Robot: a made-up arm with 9 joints. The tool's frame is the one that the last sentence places.
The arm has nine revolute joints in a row. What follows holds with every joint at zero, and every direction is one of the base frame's.
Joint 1 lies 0.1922 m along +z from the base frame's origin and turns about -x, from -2.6 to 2.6 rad.
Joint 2 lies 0.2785 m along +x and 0.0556 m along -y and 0.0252 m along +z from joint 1 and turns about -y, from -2.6 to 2.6 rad.
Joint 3 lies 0.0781 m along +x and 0.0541 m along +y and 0.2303 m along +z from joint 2 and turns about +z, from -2.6 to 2.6 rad.
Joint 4 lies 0.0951 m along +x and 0.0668 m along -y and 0.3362 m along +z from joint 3 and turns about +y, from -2.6 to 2.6 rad.
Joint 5 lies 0.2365 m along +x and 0.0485 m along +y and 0.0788 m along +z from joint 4 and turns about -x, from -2.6 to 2.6 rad.
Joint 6 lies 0.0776 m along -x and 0.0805 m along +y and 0.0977 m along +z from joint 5 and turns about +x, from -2.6 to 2.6 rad.
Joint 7 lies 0.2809 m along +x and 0.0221 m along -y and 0.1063 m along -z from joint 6 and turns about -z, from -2.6 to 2.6 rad.
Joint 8 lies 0.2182 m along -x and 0.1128 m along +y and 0.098 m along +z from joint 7 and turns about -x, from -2.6 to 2.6 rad.
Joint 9 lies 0.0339 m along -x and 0.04 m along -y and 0.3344 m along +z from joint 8 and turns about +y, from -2.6 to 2.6 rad.
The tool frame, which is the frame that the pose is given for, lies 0.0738 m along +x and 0.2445 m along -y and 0.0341 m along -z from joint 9; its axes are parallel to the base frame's.
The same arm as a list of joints. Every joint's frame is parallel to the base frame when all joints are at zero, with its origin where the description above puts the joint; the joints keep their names.
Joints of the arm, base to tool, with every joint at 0 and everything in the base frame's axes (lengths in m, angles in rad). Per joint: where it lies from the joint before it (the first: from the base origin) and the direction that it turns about. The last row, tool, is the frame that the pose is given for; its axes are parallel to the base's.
joint 1: offset 0 0 0.1922 axis -x
joint 2: offset 0.2785 -0.0556 0.0252 axis -y
joint 3: offset 0.0781 0.0541 0.2303 axis +z
joint 4: offset 0.0951 -0.0668 0.3362 axis +y
joint 5: offset 0.2365 0.0485 0.0788 axis -x
joint 6: offset -0.0776 0.0805 0.0977 axis +x
joint 7: offset 0.2809 -0.0221 -0.1063 axis -z
joint 8: offset -0.2182 0.1128 0.098 axis -x
joint 9: offset -0.0339 -0.04 0.3344 axis +y
tool: offset 0.0738 -0.2445 -0.0341
Joint limits (rad, base to tool): -2.6..2.6 -2.6..2.6 -2.6..2.6 -2.6..2.6 -2.6..2.6 -2.6..2.6 -2.6..2.6 -2.6..2.6 -2.6..2.6

